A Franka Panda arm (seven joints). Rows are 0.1 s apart.
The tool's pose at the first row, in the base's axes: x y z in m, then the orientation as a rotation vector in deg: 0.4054 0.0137 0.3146 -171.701 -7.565 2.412
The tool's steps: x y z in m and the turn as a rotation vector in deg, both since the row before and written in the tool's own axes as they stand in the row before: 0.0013 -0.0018 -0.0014 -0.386 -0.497 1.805; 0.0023 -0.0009 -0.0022 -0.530 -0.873 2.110; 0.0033 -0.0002 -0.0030 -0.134 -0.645 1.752; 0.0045 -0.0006 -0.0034 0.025 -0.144 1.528; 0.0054 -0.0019 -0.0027 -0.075 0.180 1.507; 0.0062 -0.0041 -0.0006 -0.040 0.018 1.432; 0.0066 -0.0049 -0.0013 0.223 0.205 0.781; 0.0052 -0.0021 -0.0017 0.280 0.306 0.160; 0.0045 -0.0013 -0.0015 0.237 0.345 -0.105; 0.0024 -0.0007 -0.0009 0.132 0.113 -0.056; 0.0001 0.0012 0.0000 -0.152 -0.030 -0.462
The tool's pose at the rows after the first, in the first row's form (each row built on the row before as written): 0.4066 0.0154 0.3162 -172.216 -4.932 3.330; 0.4089 0.0161 0.3184 -172.838 -1.869 4.847; 0.4124 0.0160 0.3212 -173.002 0.708 5.987; 0.4171 0.0162 0.3243 -172.993 3.003 6.344; 0.4227 0.0176 0.3268 -173.077 5.294 6.215; 0.4292 0.0212 0.3274 -173.086 7.459 6.320; 0.4363 0.0254 0.3287 -172.854 8.660 6.058; 0.4418 0.0268 0.3302 -172.597 8.932 5.582; 0.4465 0.0274 0.3315 -172.398 8.807 5.028; 0.4490 0.0277 0.3323 -172.279 8.734 4.839; 0.4490 0.0265 0.3321 -172.450 8.036 4.854
